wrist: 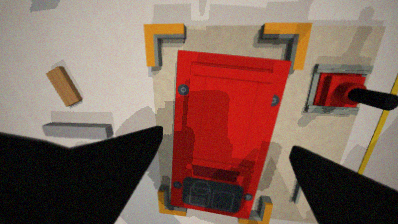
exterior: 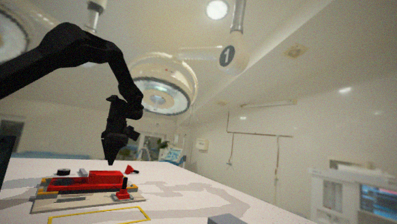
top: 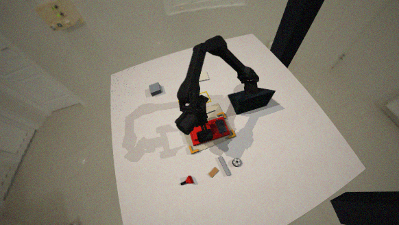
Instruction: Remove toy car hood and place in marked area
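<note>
The red hood lies 40 mm below my gripper tip. Round my gripper tip: cream tile (110 mm behind, 400 mm to the right, 80 mm below); then tan block (10 mm behind, 210 mm to the left, 80 mm below); then grey bar (70 mm behind, 190 mm to the left, 80 mm below).
</note>
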